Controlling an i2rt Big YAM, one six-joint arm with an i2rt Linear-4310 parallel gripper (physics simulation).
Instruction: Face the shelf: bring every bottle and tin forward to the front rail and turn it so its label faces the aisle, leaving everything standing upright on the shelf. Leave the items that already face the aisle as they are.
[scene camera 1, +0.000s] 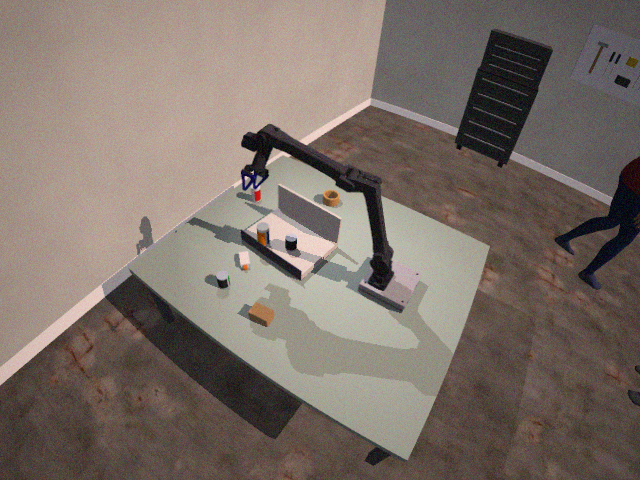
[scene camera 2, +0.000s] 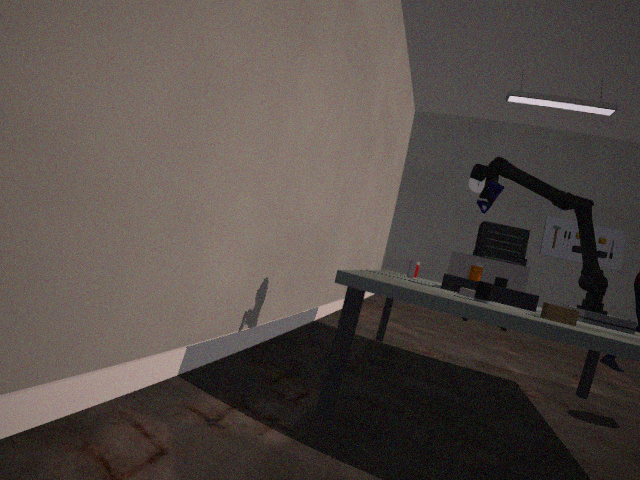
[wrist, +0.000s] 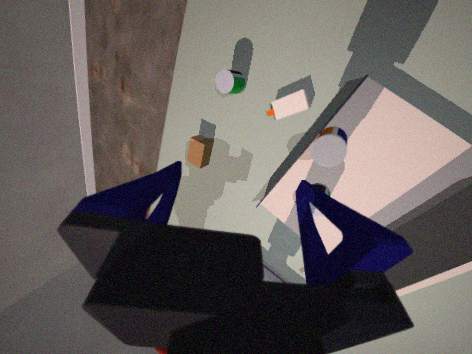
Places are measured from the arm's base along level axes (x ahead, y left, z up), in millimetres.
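Where they show: gripper, fingertip midpoint: (scene camera 1: 249, 189) (scene camera 2: 488, 206) (wrist: 241, 177); arm's base at its link origin: (scene camera 1: 380, 278) (scene camera 2: 591, 311).
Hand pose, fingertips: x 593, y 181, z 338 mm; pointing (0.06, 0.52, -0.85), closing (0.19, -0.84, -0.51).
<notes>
Each offset is from my fingertips to the top centre of the thing. "pt": to the spot under its first point.
The white shelf @[pt dx +58, dy -220, dz -354 mm] (scene camera 1: 272, 219) (wrist: 400, 145) has a dark front rail @[pt dx -140, dy -11, dz -379 mm] (scene camera 1: 278, 263) (scene camera 2: 519, 299) and a raised back panel. A tall tin @[dx -12, dy -59, dz -245 mm] (scene camera 1: 262, 235) (scene camera 2: 476, 272) (wrist: 331, 150) with a pale lid stands upright close behind the rail; orange shows on its rail side, blue beside it. A smaller dark tin @[dx -142, dy -111, dz -284 mm] (scene camera 1: 291, 242) (scene camera 2: 500, 282) stands upright, farther back from the rail; in the wrist view it is mostly hidden by a finger, and its label direction is unclear. My gripper (scene camera 1: 249, 187) (scene camera 2: 483, 209) (wrist: 241, 177) is open and empty, high above the table beyond the shelf's far end.
Off the shelf are a dark-and-green tin @[dx -10, dy +233, dz -322 mm] (scene camera 1: 222, 280) (wrist: 231, 82), a white box @[dx -1, dy +75, dz -364 mm] (scene camera 1: 244, 258) (wrist: 291, 105) with an orange end, a brown block @[dx -258, dy +268, dz -342 mm] (scene camera 1: 261, 314) (scene camera 2: 559, 313) (wrist: 198, 151), a red-and-white bottle @[dx +270, dy -334, dz -296 mm] (scene camera 1: 257, 195) (scene camera 2: 416, 270) and an orange ring @[dx -89, dy -583, dz -342 mm] (scene camera 1: 330, 202) behind the back panel.
</notes>
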